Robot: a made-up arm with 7 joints.
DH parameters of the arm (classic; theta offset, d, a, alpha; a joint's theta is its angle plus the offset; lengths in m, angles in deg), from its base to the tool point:
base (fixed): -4.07 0 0 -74.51
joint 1: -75.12 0.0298 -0.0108 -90
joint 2: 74 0 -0.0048 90
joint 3: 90 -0.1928 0.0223 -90
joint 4: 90 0.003 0.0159 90
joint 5: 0 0.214 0 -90
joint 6: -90 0 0.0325 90
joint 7: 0 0 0 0
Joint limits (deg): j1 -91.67..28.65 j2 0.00..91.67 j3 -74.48..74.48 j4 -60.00..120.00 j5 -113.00..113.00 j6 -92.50..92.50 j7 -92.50..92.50
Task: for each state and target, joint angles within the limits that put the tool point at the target. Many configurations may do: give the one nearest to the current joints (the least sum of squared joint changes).
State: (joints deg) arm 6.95 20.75 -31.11 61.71 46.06 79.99 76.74
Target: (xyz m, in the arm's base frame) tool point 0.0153 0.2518 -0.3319
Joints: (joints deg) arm 7.74 40.48 -24.24 44.51 50.07 92.50 76.74
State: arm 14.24 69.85 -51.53 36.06 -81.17 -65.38 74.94
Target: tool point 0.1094 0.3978 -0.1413
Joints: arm 1.22 86.77 -42.05 47.68 -83.08 -61.99 74.94
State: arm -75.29 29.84 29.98 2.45 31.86 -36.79 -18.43
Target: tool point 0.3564 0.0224 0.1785
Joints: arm -91.67 18.42 12.36 25.29 33.74 -27.21 -18.43
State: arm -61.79 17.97 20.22 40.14 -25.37 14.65 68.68
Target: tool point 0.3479 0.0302 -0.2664
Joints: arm -47.73 2.70 16.52 53.61 -25.34 16.22 68.68
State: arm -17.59 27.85 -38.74 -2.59 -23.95 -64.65 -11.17
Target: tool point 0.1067 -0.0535 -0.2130
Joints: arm -0.84 32.58 -51.84 -19.40 -21.35 -69.12 -11.17
